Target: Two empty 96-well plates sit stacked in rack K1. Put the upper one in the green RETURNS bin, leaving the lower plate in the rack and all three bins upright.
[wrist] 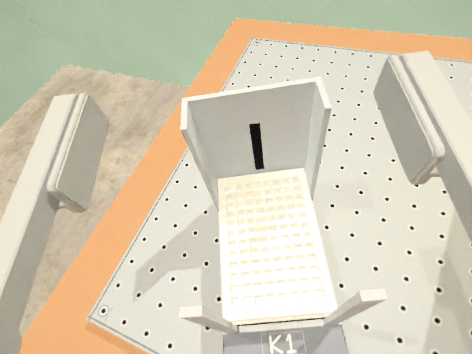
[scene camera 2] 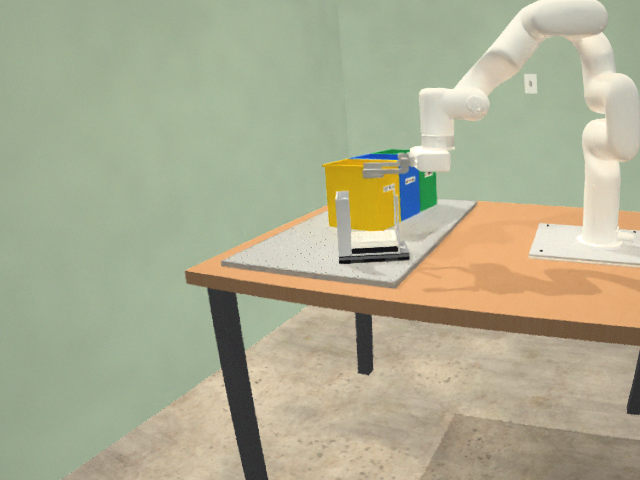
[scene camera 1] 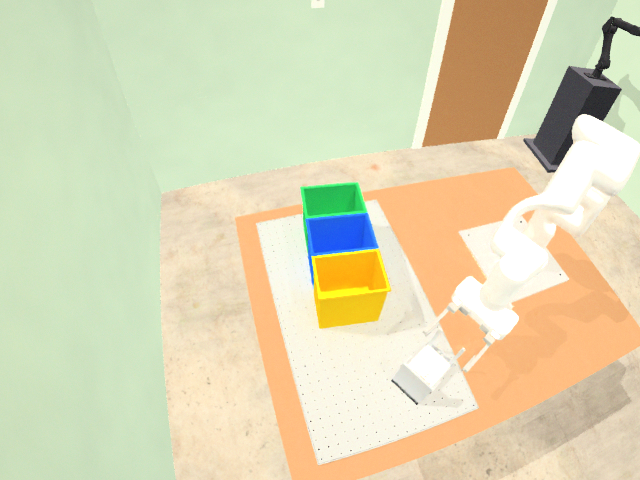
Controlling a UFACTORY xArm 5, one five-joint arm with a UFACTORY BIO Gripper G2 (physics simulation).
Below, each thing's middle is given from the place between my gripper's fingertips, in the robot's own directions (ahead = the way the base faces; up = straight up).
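My hand 16 cm above white 96-well plate (scene camera 1: 429, 365), 1 cm to the left of it. From my hand: yellow bin (scene camera 1: 349, 288) 11 cm below, 17 cm ahead, 25 cm to the right; blue general bin (scene camera 1: 344, 233) 11 cm below, 17 cm ahead, 38 cm to the right; green returns bin (scene camera 1: 335, 199) 11 cm below, 18 cm ahead, 51 cm to the right.
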